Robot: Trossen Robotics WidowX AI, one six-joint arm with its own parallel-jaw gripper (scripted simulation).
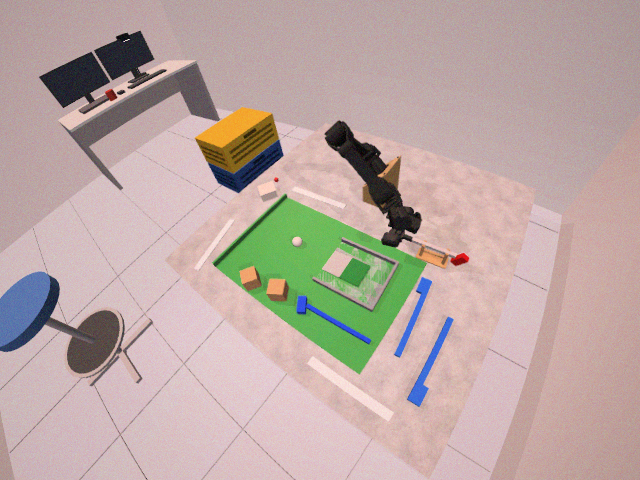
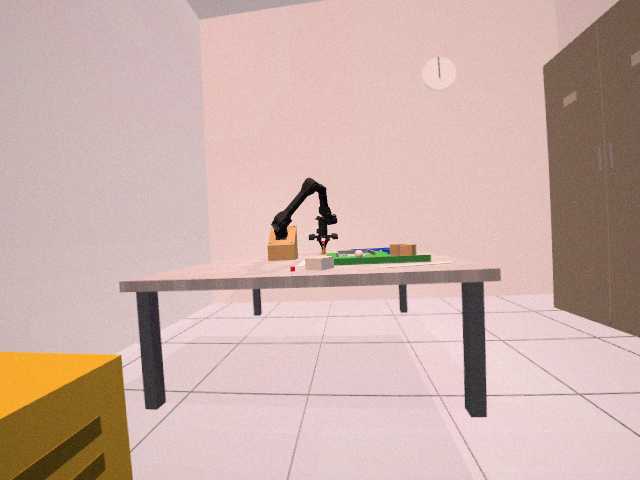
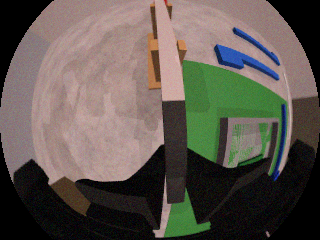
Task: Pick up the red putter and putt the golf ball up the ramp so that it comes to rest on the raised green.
Scene:
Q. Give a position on a wooden stand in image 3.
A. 153, 53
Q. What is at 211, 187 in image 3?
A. My gripper.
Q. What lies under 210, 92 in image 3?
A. A green mat.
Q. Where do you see a green mat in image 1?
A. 269, 248

